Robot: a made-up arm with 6 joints.
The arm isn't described. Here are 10 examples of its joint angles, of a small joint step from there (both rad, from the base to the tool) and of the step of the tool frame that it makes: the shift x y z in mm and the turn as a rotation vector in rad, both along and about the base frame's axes.
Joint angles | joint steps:
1: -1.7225 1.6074 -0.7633 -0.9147 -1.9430 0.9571 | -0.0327 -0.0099 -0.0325 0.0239 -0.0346 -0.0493
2: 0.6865 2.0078 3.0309 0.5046 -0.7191 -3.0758 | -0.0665 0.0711 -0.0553 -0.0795 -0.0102 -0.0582
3: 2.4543 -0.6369 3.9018 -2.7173 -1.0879 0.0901 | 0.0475 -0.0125 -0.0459 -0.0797 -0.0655 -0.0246
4: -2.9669 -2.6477 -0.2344 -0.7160 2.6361 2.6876 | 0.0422 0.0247 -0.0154 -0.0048 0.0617 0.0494
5: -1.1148 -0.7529 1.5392 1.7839 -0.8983 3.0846 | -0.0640 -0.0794 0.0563 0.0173 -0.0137 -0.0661
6: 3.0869 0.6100 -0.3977 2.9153 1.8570 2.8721 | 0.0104 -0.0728 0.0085 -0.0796 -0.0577 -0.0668
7: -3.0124 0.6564 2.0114 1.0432 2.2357 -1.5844 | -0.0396 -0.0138 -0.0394 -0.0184 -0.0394 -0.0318
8: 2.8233 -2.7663 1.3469 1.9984 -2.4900 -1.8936 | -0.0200 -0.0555 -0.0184 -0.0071 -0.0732 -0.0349
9: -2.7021 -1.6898 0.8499 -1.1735 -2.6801 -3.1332 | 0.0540 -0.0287 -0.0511 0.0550 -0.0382 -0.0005
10: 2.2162 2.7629 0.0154 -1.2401 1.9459 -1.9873 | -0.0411 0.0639 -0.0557 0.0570 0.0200 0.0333
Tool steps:
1: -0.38 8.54 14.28 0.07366 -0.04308 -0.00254
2: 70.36 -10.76 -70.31 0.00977 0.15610 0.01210
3: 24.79 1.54 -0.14 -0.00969 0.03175 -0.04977
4: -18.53 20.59 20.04 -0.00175 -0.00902 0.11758
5: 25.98 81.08 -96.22 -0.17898 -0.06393 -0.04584
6: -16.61 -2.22 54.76 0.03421 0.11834 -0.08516
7: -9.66 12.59 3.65 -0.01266 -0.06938 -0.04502
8: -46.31 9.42 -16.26 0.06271 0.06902 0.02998
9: -36.13 42.11 -7.59 -0.00542 -0.04564 -0.00631
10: 12.95 -33.76 57.63 -0.13362 -0.05650 0.00154
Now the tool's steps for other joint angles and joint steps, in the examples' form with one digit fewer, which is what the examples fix.
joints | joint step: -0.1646 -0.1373 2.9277 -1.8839 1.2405 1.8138 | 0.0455 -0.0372 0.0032 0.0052 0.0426 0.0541
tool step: -30.8 -25.7 -25.3 0.0259 0.0182 0.0690
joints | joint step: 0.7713 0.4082 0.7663 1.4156 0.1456 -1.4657 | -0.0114 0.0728 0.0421 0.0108 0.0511 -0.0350
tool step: 33.7 23.9 -29.4 -0.0164 0.0244 0.0450
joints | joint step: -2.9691 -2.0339 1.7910 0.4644 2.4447 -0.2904 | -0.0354 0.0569 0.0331 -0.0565 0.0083 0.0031
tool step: 34.8 -20.5 40.2 0.0469 -0.0083 -0.0734
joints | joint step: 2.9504 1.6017 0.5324 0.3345 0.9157 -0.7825 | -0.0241 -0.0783 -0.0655 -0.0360 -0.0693 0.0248
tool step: 6.8 19.9 38.0 0.0149 -0.0512 -0.0611
